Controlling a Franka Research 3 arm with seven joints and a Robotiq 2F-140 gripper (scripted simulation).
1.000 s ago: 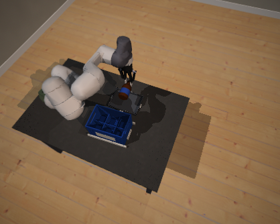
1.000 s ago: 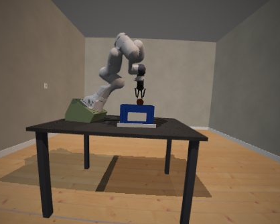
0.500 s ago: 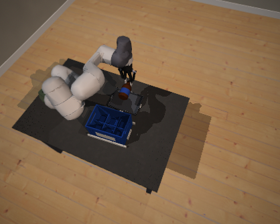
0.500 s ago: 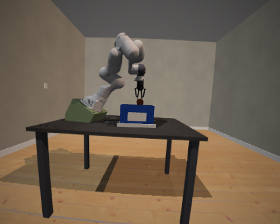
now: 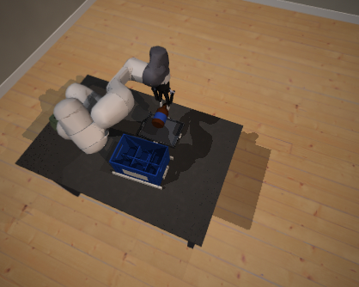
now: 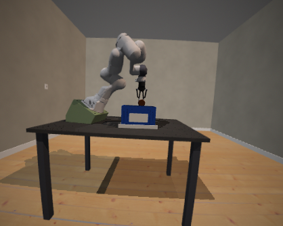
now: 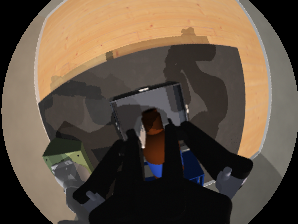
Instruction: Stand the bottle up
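Right now my hand is 1 cm short of the brown bottle, 5 cm to the left of it and 2 cm above it. Round my hand: blue crate: 4 cm ahead, 32 cm to the right, 13 cm below; then dark tray: 1 cm behind, 5 cm to the right, 20 cm below.
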